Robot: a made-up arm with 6 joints.
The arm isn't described. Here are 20 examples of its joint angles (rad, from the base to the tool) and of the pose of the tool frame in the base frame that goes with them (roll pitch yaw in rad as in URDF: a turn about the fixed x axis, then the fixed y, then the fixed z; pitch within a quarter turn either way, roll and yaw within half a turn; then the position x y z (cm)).
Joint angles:
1: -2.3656 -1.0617 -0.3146 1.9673 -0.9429 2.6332
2: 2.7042 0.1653 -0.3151 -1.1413 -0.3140 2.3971
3: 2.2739 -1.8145 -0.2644 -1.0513 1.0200 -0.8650
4: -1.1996 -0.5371 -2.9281 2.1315 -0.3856 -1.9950
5: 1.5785 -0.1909 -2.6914 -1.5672 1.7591 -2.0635
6: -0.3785 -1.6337 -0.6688 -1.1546 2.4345 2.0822
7: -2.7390 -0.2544 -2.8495 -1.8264 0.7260 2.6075
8: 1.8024 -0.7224 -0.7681 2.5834 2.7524 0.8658
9: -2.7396 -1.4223 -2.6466 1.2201 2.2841 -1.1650
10: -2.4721 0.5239 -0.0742 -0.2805 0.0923 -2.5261
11: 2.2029 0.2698 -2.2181 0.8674 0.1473 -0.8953
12: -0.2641 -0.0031 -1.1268 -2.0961 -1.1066 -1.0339
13: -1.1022 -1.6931 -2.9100 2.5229 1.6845 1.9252
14: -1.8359 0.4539 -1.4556 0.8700 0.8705 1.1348
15: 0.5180 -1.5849 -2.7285 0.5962 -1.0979 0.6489
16: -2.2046 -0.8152 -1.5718 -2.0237 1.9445 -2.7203
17: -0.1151 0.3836 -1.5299 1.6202 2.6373 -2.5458
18: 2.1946 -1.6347 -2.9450 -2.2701 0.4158 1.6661
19: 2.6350 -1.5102 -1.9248 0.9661 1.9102 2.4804
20: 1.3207 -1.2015 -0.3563 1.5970 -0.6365 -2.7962
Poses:
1: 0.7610 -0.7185 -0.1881 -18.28 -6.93 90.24
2: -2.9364 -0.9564 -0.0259 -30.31 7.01 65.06
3: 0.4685 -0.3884 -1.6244 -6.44 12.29 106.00
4: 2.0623 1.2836 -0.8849 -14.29 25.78 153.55
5: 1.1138 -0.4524 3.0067 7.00 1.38 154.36
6: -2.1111 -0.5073 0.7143 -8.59 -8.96 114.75
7: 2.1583 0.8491 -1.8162 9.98 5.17 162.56
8: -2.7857 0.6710 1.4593 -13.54 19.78 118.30
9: 0.7935 -0.4705 1.2020 57.75 15.78 111.16
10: -1.8467 -0.8013 -2.1430 -6.18 -0.53 56.01
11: -1.0866 0.3727 -0.5374 -33.27 45.19 134.33
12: 1.2511 -0.8993 -2.2678 41.22 -3.03 94.82
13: -1.8218 -0.7277 -2.4569 -28.76 73.98 75.87
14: 2.5699 -0.8483 1.9972 -17.06 -60.04 80.95
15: 0.5670 -0.8061 1.1988 -59.63 -38.96 87.43
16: 2.1440 -0.0428 -1.4918 -6.84 4.03 144.61
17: -0.3509 0.2788 -0.3877 47.16 3.11 95.31
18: 2.5324 -0.0862 2.2299 42.00 -68.55 84.78
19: 2.8274 -0.0329 0.1442 28.75 -24.14 131.39
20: -0.0581 -0.2227 -2.2494 9.83 18.27 97.88
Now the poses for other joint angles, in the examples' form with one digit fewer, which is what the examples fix.
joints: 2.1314 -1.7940 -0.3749 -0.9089 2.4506 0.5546
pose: -0.521 -0.987 -2.846 3.6 8.4 101.7
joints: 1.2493 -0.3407 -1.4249 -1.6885 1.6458 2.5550
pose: -2.437 0.385 2.706 17.9 33.5 130.9
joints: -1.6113 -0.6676 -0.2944 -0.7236 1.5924 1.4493
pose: -0.524 -0.756 -0.288 -9.8 -25.4 80.0
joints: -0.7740 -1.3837 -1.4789 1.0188 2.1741 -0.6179
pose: -1.175 -0.653 -2.341 -7.9 19.6 130.8
